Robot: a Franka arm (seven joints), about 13 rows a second.
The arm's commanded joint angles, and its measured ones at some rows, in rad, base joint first. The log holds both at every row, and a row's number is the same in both.
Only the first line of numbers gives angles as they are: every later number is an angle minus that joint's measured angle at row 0.
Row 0, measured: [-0.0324 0.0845 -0.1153 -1.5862 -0.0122 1.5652 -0.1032]
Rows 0 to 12, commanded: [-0.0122 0.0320 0.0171 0.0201 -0.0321 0.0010 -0.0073]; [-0.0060 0.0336 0.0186 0.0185 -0.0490 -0.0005 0.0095]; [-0.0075 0.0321 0.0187 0.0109 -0.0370 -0.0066 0.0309]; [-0.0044 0.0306 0.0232 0.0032 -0.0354 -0.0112 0.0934]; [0.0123 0.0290 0.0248 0.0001 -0.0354 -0.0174 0.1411]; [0.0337 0.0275 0.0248 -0.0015 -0.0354 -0.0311 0.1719]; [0.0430 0.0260 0.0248 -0.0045 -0.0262 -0.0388 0.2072]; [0.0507 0.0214 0.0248 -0.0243 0.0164 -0.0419 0.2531]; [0.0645 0.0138 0.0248 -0.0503 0.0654 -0.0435 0.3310]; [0.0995 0.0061 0.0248 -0.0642 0.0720 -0.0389 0.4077]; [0.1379 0.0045 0.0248 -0.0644 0.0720 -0.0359 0.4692]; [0.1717 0.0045 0.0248 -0.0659 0.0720 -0.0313 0.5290]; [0.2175 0.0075 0.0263 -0.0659 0.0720 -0.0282 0.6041]
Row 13, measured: [0.1499 0.0309 0.0295 -0.0414 0.0666 -0.0388 0.4859]
